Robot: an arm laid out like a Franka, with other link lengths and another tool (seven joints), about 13 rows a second.
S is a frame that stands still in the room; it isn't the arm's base.
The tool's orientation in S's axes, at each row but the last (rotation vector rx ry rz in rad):
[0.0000, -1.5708, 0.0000]
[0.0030, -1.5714, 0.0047]
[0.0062, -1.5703, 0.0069]
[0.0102, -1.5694, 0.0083]
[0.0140, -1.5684, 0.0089]
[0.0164, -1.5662, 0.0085]
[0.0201, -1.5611, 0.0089]
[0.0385, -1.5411, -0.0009]
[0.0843, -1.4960, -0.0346]
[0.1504, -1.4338, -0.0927]
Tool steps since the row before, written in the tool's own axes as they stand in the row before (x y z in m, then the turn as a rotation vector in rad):
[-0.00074, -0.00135, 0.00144, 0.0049, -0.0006, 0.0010]
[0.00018, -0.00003, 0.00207, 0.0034, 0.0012, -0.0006]
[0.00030, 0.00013, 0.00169, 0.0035, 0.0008, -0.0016]
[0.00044, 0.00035, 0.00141, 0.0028, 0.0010, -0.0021]
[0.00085, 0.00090, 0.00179, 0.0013, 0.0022, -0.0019]
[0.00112, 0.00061, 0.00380, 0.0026, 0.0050, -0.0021]
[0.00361, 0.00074, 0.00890, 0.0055, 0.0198, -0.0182]
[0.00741, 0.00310, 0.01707, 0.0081, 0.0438, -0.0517]
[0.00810, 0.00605, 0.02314, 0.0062, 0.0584, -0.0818]
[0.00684, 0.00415, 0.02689, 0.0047, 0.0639, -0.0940]
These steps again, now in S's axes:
[-0.00144, -0.00135, -0.00074, -0.0010, -0.0006, 0.0049]
[-0.00207, -0.00004, 0.00018, 0.0006, 0.0012, 0.0034]
[-0.00169, 0.00012, 0.00030, 0.0016, 0.0008, 0.0035]
[-0.00141, 0.00033, 0.00044, 0.0021, 0.0010, 0.0028]
[-0.00180, 0.00087, 0.00086, 0.0019, 0.0022, 0.0013]
[-0.00380, 0.00054, 0.00114, 0.0020, 0.0050, 0.0026]
[-0.00888, 0.00055, 0.00370, 0.0179, 0.0201, 0.0055]
[-0.01691, 0.00250, 0.00798, 0.0509, 0.0448, 0.0077]
[-0.02263, 0.00462, 0.01020, 0.0803, 0.0606, 0.0048]
[-0.02582, 0.00176, 0.01083, 0.0920, 0.0668, 0.0026]

